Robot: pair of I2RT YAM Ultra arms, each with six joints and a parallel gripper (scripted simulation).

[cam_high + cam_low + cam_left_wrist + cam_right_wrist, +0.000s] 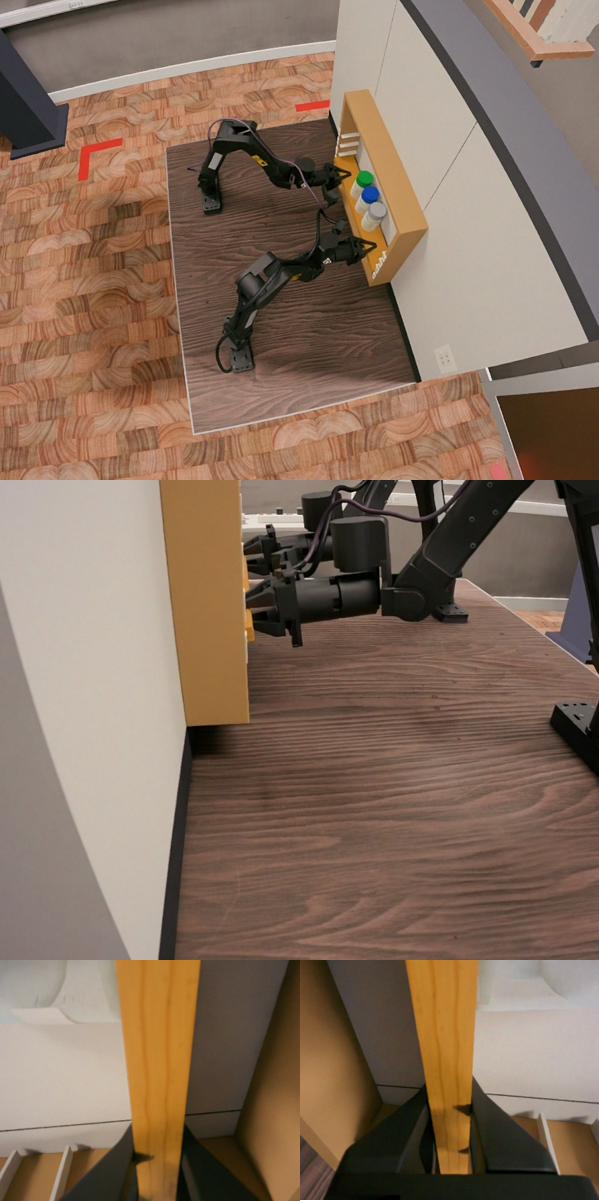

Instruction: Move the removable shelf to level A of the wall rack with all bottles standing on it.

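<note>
My left gripper is now 9 cm to the left of the green-capped bottle, 6 cm below it and 1 cm short of it. Also, from my left hand: orange wall rack (15 cm to the right, 10 cm above, 1 cm ahead); then blue-capped bottle (15 cm to the right, 6 cm above, 1 cm ahead); then removable shelf (15 cm to the right).
Now: the grey-capped bottle 80 mm to the left of my right hand, 60 mm above it and 10 mm ahead of it. From my right hand the other things lie so: orange wall rack (150 mm to the left, 100 mm above, 20 mm ahead); then blue-capped bottle (140 mm to the left, 60 mm above, 10 mm ahead); then removable shelf (150 mm to the left, 10 mm ahead).
</note>
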